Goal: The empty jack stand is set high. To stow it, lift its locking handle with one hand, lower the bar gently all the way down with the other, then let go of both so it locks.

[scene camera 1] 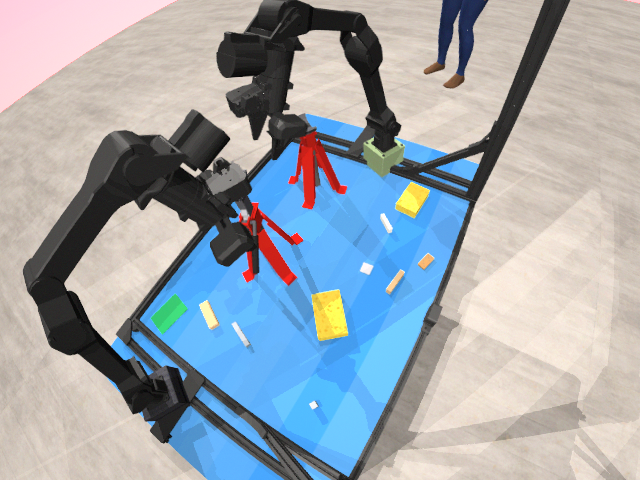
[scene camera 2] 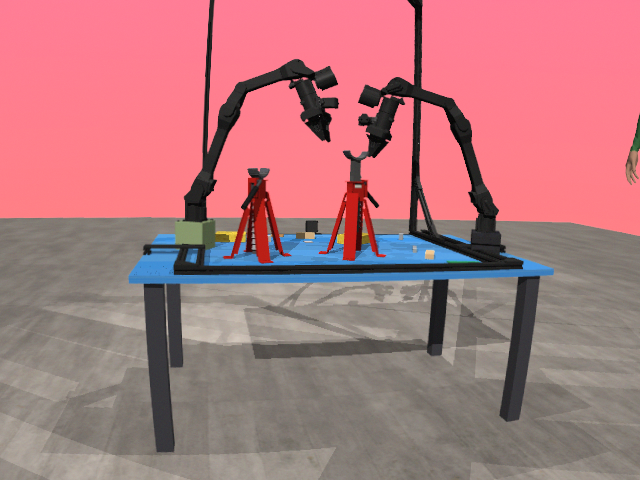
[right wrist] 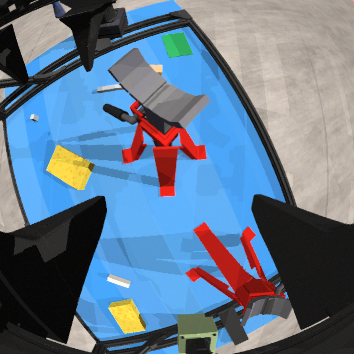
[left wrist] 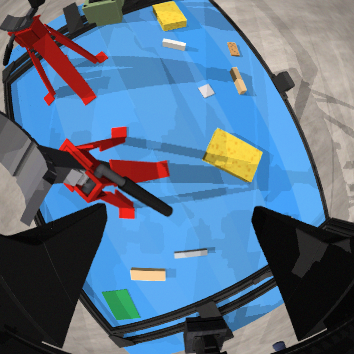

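The high jack stand (scene camera 1: 273,255) (scene camera 2: 350,222) (left wrist: 135,171) (right wrist: 165,167) is red and upright, with its grey bar (scene camera 2: 355,169) raised. The curved grey saddle (scene camera 2: 356,156) (left wrist: 22,165) (right wrist: 157,90) tops the bar. Its black locking handle (scene camera 2: 372,199) (left wrist: 147,196) (right wrist: 115,111) slants down and outward. My left gripper (scene camera 2: 373,154) (left wrist: 181,213) is open and empty, close by the saddle in scene camera 2 and above the handle, which it does not hold. My right gripper (scene camera 1: 265,144) (scene camera 2: 326,139) (right wrist: 180,203) is open and empty, above and to the left of the saddle in scene camera 2.
A second red jack stand (scene camera 1: 308,175) (scene camera 2: 262,232) (left wrist: 62,67) (right wrist: 220,255) stands nearby with its bar low. Yellow sponges (scene camera 1: 329,315) (scene camera 1: 412,199), a green sheet (scene camera 1: 169,313) and several small blocks lie on the blue table. A black frame (scene camera 2: 336,267) borders the table.
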